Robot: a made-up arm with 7 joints.
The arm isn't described. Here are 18 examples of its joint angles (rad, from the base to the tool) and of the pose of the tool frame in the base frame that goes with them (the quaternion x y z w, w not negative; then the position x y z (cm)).
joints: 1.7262 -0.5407 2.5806 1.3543 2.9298 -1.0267 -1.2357
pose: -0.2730 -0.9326 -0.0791 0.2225 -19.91 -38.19 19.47
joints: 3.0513 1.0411 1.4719 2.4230 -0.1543 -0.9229 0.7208
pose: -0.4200 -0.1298 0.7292 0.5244 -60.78 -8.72 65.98
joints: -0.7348 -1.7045 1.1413 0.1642 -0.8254 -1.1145 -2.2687
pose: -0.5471 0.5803 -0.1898 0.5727 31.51 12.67 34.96
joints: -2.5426 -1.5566 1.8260 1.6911 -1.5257 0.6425 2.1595
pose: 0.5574 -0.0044 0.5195 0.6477 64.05 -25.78 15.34
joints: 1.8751 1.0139 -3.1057 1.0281 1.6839 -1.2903 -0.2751
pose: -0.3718 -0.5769 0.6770 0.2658 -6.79 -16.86 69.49
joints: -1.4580 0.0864 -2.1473 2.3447 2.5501 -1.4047 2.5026
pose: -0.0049 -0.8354 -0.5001 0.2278 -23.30 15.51 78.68
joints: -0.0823 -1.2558 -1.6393 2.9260 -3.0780 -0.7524 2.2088
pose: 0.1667 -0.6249 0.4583 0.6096 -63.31 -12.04 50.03
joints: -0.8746 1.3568 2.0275 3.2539 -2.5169 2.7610 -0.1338
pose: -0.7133 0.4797 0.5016 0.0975 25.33 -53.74 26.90
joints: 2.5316 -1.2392 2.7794 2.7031 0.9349 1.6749 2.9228
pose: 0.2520 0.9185 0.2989 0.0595 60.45 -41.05 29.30
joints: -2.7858 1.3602 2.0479 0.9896 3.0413 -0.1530 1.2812
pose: 0.6217 0.1526 0.6208 0.4526 26.36 -35.80 48.89
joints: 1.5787 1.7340 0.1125 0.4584 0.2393 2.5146 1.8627
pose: -0.3233 0.0039 0.0815 0.9428 -5.06 -18.18 15.42
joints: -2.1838 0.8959 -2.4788 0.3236 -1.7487 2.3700 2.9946
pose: -0.0661 0.3746 -0.8939 0.2371 12.00 28.45 45.33
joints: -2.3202 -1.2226 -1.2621 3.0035 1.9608 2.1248 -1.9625
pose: 0.4613 0.2690 -0.4281 0.7291 47.83 38.09 63.45
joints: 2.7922 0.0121 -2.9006 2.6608 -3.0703 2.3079 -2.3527
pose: 0.7309 -0.3139 -0.5687 0.2094 1.00 -0.91 100.31
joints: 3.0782 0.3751 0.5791 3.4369 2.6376 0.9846 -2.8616
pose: -0.0099 0.4248 0.0791 0.9018 -4.02 12.85 105.52
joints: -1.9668 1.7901 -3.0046 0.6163 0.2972 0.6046 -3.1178
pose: -0.3664 0.5041 0.5162 0.5875 -1.97 10.70 78.18
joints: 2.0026 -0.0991 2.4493 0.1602 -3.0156 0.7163 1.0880
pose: 0.9177 0.0557 -0.1866 0.3463 -7.43 -19.07 -5.15
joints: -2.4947 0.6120 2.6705 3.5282 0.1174 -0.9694 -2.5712
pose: -0.0542 -0.8187 0.1825 0.5417 -53.12 -22.23 54.47
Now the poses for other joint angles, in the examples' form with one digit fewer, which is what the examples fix.
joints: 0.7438 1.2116 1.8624 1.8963 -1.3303 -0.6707 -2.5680
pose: -0.187 0.180 0.937 0.235 1.5 52.8 70.9
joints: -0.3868 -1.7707 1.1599 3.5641 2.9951 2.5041 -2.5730
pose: 0.694 -0.034 0.633 0.341 -52.4 -11.6 5.4
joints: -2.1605 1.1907 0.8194 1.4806 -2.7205 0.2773 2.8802
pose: 0.394 -0.815 0.425 0.025 18.6 -53.9 1.3
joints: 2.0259 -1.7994 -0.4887 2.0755 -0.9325 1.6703 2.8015
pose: -0.202 0.701 0.498 0.469 51.8 -36.6 55.0
